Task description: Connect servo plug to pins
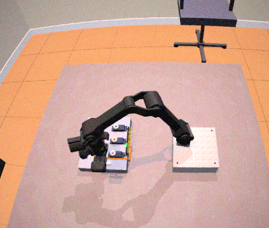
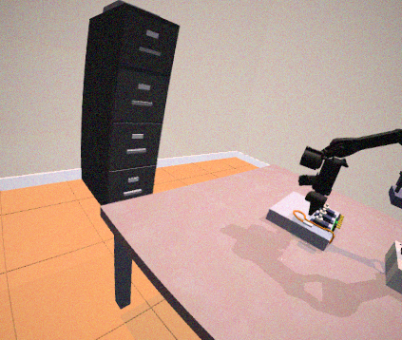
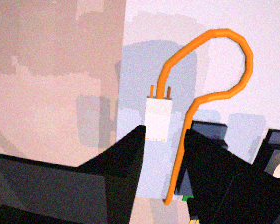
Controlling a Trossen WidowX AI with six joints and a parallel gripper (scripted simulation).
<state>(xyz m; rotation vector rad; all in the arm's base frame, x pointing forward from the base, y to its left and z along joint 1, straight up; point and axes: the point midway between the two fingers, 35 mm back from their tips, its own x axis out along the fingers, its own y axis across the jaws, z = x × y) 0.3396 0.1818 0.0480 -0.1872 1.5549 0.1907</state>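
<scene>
My gripper tip is now 100 mm to the left of the printed holder, 80 mm short of it and 60 mm above it.
</scene>
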